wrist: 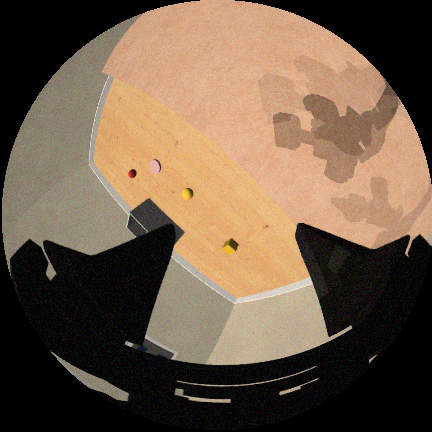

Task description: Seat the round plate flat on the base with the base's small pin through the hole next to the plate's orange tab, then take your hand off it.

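Frame: origin at the arm's base, x right, y ahead, z up, level; centimetres.
Where they show: gripper, fingertip midpoint: [237, 230].
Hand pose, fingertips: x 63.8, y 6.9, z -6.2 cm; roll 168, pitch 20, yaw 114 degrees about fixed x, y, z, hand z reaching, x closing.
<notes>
After its pixels a point has its place.
My gripper [237, 230] {x 63.8, y 6.9, z -6.2 cm} is open and empty, with its two black fingers standing wide apart in the lower half of the wrist view. I cannot make out the round plate with its orange tab, the hole next to the tab, or the base with its small pin in the wrist view. The fingers and the black gripper body hide much of the lower part of the view.
A pink disc [154, 166], a red ball [132, 173], a yellow ball [187, 193] and a yellow block [230, 246] rest on a wooden surface [210, 165]. A dark box [152, 216] stands at its edge, partly behind the left finger. Shadows fall on the pinkish surface [200, 60] {x 49.8, y -13.6, z -27.4 cm}.
</notes>
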